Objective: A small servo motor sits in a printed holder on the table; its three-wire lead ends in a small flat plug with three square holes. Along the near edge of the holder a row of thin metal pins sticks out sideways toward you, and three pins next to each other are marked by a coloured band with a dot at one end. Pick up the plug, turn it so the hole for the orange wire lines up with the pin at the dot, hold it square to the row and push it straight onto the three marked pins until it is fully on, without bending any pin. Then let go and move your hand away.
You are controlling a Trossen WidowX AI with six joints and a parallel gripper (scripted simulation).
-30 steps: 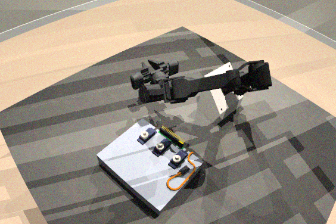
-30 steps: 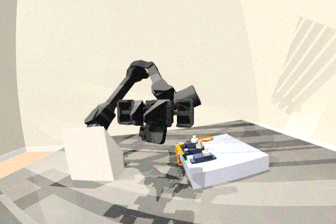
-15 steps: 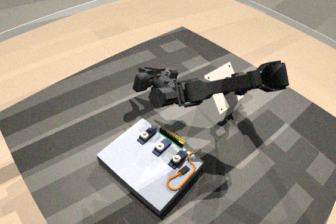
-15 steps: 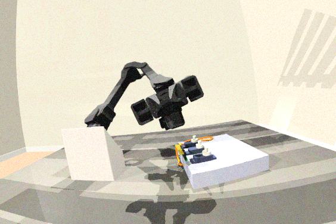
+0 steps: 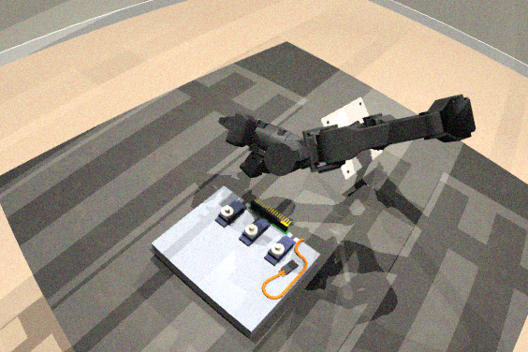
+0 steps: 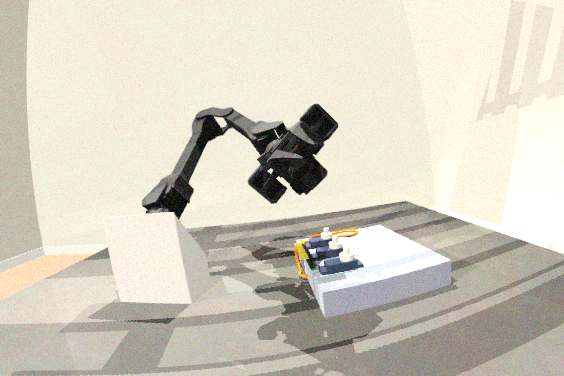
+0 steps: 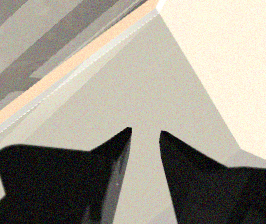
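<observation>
My gripper tip is 13 cm short of the printed holder, 17 cm to the right of it and 24 cm above it.
</observation>
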